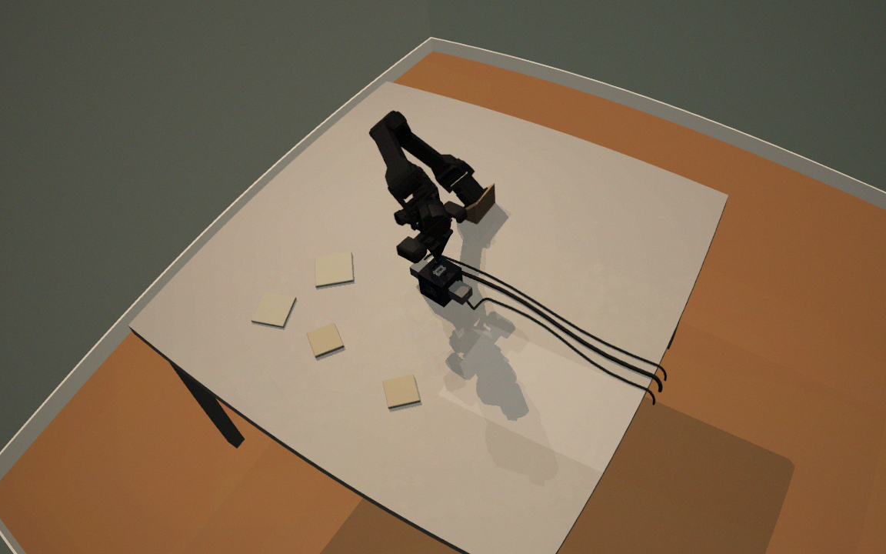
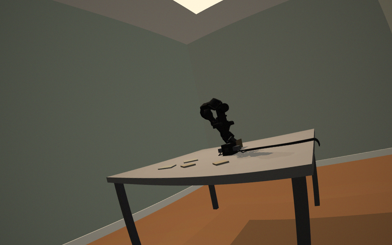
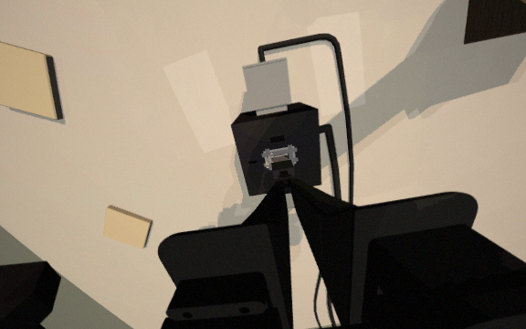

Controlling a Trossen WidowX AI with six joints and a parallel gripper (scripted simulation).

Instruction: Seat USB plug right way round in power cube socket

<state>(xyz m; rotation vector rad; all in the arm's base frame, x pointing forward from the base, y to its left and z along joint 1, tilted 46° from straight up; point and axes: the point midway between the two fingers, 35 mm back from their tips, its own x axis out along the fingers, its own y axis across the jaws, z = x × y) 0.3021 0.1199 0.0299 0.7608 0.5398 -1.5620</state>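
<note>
My gripper tip is 20 mm above the dark USB plug. From my gripper tip the other things lie so: socket (60 mm below).
</note>
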